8 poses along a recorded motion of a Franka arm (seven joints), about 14 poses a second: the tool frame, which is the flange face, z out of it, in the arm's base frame.
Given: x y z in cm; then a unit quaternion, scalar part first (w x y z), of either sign.
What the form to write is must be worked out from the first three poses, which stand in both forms.
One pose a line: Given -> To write
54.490, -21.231, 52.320, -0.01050, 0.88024, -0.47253, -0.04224 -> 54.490, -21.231, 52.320, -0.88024, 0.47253, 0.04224, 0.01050
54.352, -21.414, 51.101, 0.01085, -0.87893, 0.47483, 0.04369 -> 54.352, -21.414, 51.101, -0.87893, 0.47483, 0.04369, 0.01085
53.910, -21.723, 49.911, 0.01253, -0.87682, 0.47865, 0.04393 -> 53.910, -21.723, 49.911, -0.87682, 0.47865, 0.04393, 0.01253
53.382, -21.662, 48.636, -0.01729, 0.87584, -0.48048, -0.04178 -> 53.382, -21.662, 48.636, -0.87584, 0.48048, 0.04178, 0.01729
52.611, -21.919, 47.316, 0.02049, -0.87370, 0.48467, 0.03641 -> 52.611, -21.919, 47.316, -0.87370, 0.48467, 0.03641, 0.02049
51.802, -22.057, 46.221, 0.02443, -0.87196, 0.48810, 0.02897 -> 51.802, -22.057, 46.221, -0.87196, 0.48810, 0.02897, 0.02443
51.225, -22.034, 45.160, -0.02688, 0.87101, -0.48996, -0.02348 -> 51.225, -22.034, 45.160, -0.87101, 0.48996, 0.02348, 0.02688
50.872, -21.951, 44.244, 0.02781, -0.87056, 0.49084, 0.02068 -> 50.872, -21.951, 44.244, -0.87056, 0.49084, 0.02068, 0.02781
